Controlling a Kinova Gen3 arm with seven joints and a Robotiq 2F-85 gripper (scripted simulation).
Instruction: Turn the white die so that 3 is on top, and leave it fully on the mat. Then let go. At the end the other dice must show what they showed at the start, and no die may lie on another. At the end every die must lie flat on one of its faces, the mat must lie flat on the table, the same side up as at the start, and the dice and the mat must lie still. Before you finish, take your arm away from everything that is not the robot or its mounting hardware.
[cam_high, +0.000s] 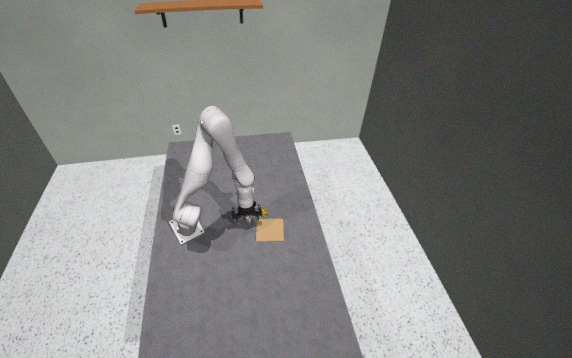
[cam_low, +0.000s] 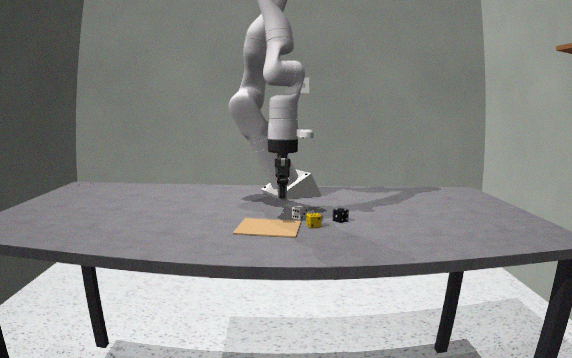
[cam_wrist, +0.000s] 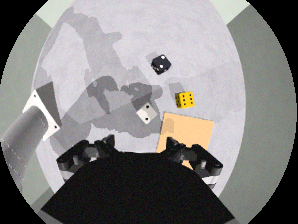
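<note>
Right now the yellow die is 90 mm ahead of my hand, 70 mm to the left of it and 50 mm below it. Round my hand: white die: 50 mm to the left, 50 mm below, 10 mm ahead; tan mat: 110 mm ahead, 60 mm below, 30 mm to the right; black die: 150 mm to the left, 50 mm below, 40 mm ahead.
</note>
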